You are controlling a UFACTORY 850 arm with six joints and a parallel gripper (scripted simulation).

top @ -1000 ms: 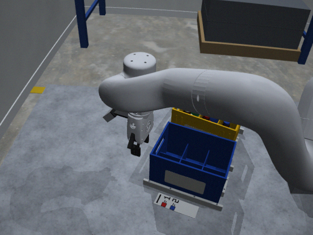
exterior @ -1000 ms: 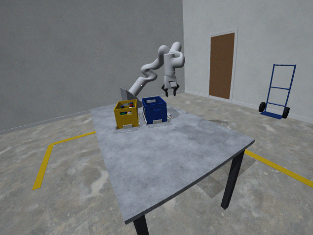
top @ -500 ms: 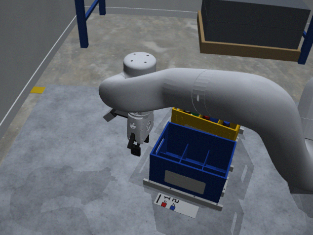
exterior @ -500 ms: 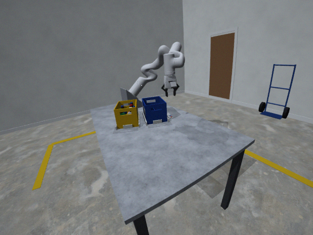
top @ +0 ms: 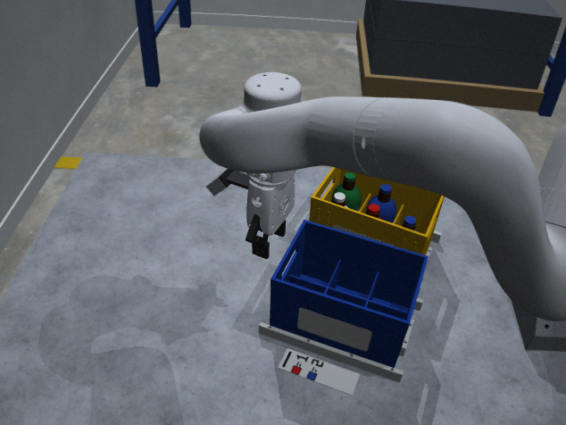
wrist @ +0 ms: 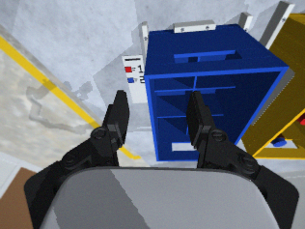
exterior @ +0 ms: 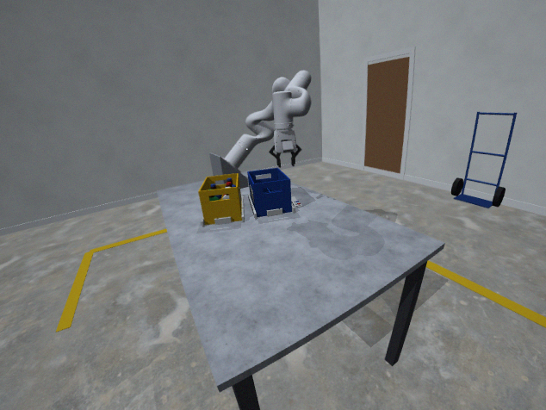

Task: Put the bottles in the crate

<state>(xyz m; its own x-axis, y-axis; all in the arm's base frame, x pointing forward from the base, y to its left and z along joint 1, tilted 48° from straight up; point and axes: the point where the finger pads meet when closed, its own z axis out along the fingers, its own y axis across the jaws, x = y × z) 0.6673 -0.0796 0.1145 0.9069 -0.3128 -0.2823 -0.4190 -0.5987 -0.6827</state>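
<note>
My gripper is now 23 cm past the red-label bottle, 21 cm to the left of it and 17 cm above it. Also, from my hand: white-capped bottle: 15 cm behind, 25 cm to the right, 17 cm below; blue crate: 17 cm behind, 2 cm to the right, 18 cm below; pick list: 11 cm behind, 11 cm to the left, 26 cm below.
</note>
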